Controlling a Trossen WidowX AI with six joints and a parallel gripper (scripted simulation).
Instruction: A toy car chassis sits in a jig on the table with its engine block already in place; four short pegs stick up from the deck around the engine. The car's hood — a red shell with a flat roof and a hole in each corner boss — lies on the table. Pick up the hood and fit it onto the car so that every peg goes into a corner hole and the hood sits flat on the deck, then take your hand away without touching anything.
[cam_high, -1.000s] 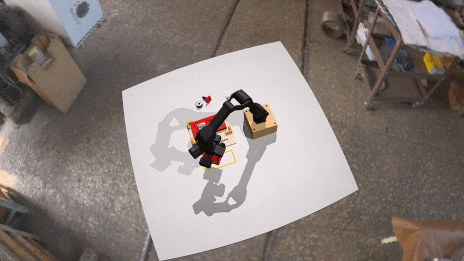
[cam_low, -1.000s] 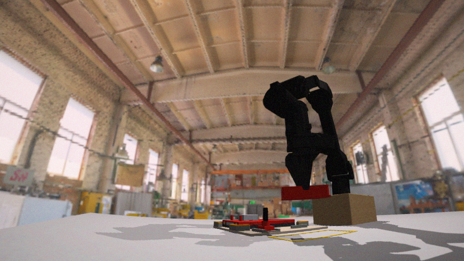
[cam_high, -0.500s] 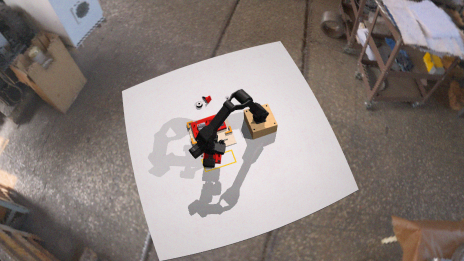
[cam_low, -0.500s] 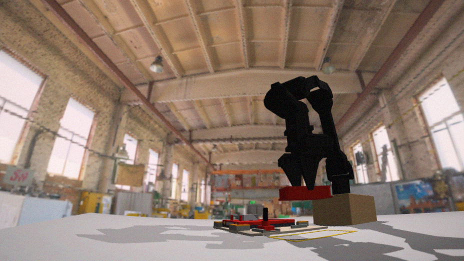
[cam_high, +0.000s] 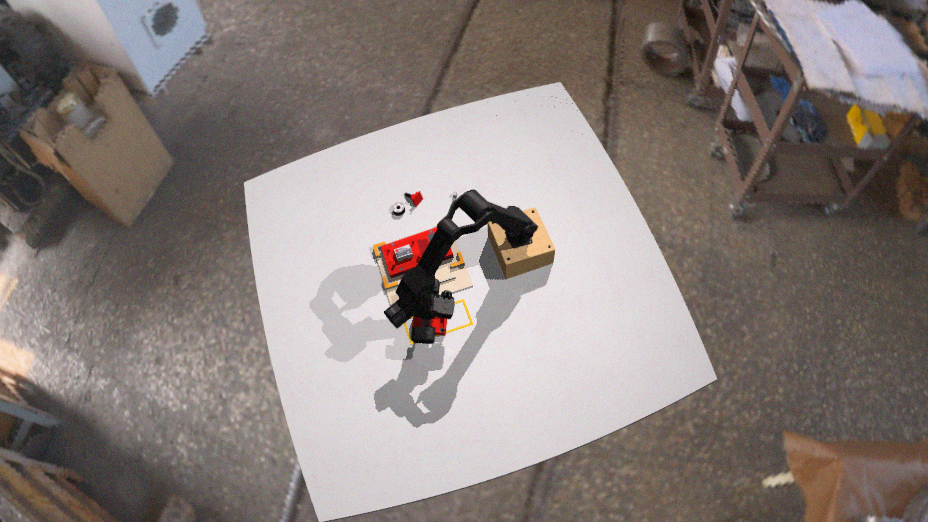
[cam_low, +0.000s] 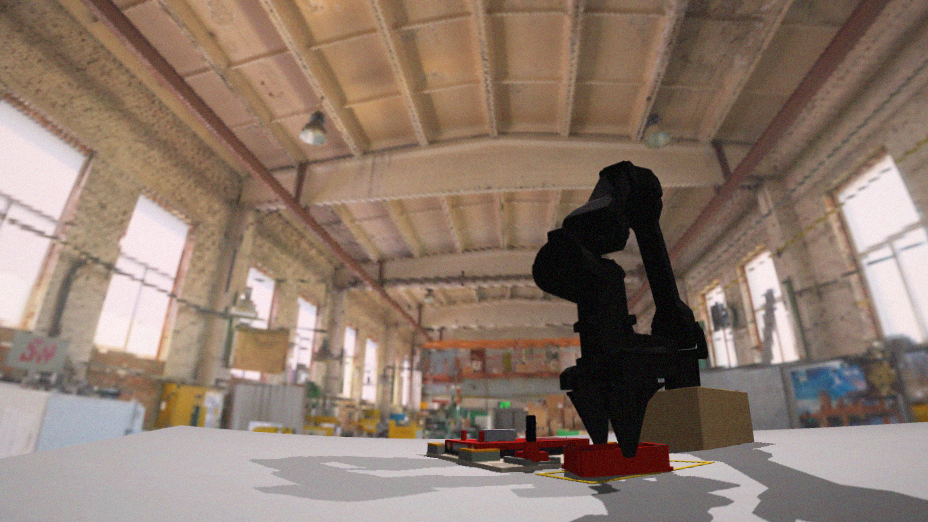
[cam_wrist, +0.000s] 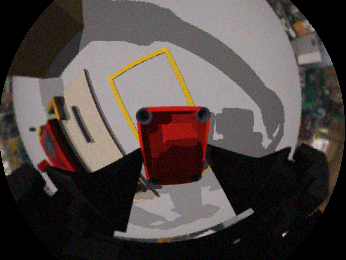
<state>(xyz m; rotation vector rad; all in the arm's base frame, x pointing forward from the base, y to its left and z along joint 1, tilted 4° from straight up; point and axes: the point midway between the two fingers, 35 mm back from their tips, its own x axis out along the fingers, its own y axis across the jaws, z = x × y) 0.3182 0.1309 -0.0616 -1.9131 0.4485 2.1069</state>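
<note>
My gripper tip is now 10 mm above the red hood. Also, from my gripper tip: wheel (20 mm behind, 410 mm to the right, 10 mm below); then grey engine block (10 mm ahead, 230 mm to the right, 10 mm above).
</note>
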